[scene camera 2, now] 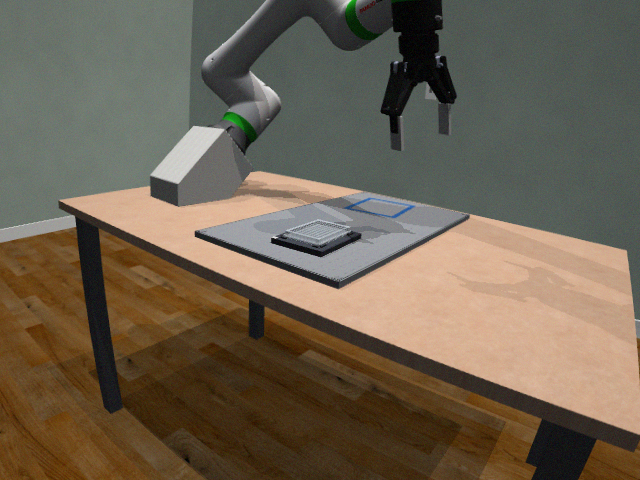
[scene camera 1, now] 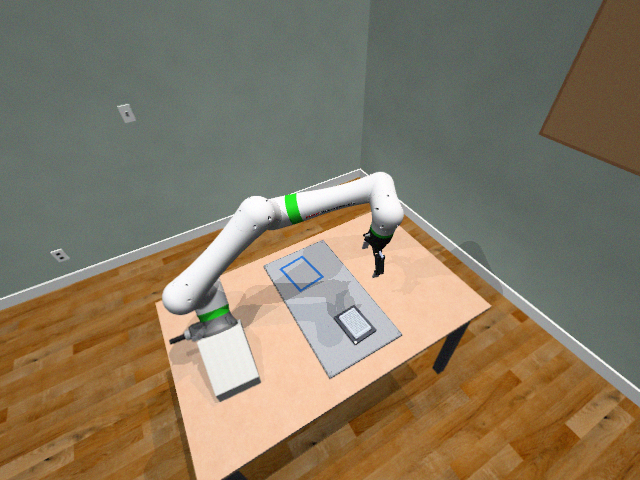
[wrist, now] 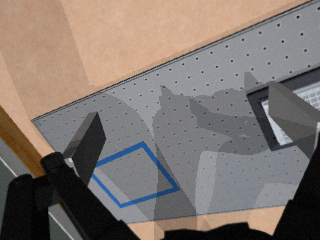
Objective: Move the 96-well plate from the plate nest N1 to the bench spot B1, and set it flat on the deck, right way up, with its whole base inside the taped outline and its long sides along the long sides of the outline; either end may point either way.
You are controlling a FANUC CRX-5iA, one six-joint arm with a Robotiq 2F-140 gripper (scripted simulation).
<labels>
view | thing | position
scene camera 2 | gripper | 422, 141
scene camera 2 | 96-well plate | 318, 232
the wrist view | gripper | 182, 113
</labels>
